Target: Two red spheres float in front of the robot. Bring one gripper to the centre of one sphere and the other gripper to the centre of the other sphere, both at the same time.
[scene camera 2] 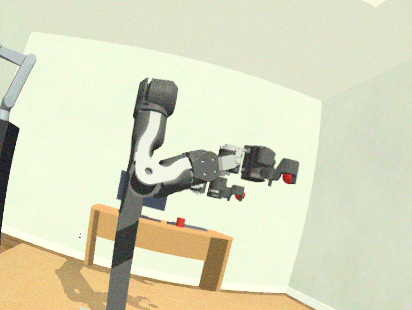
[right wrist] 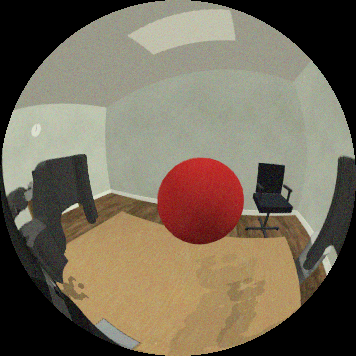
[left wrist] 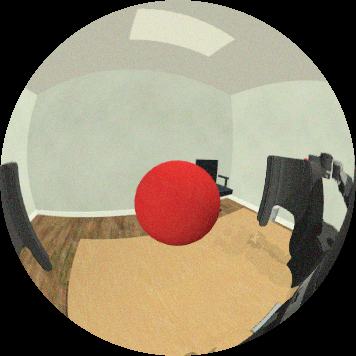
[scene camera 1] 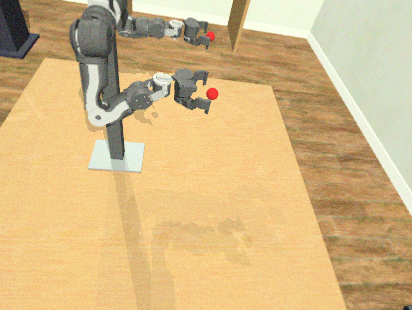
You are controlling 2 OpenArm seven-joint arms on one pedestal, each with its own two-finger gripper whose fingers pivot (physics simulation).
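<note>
The upper red sphere (scene camera 1: 211,36) (left wrist: 177,203) floats at the left gripper's fingertips; it also shows in scene camera 2 (scene camera 2: 240,195), partly behind a finger. My left gripper (scene camera 1: 206,35) is open and empty, one finger on each side of this sphere, which sits slightly outward of the tips in scene camera 1. The lower red sphere (scene camera 1: 212,93) (scene camera 2: 287,178) (right wrist: 200,201) floats at the right gripper's fingertips. My right gripper (scene camera 1: 206,93) is open and empty, its fingers on either side of this sphere, which is slightly outward of the tips in scene camera 1 and partly hidden by a finger in scene camera 2.
The wooden table top (scene camera 1: 260,210) (left wrist: 150,295) (right wrist: 150,280) lies below the arms. The pedestal (scene camera 1: 114,135) stands on a pale plate (scene camera 1: 97,157). A desk (scene camera 2: 165,245) with a red cup (scene camera 2: 180,222) stands behind. An office chair (right wrist: 271,200) stands beyond the table.
</note>
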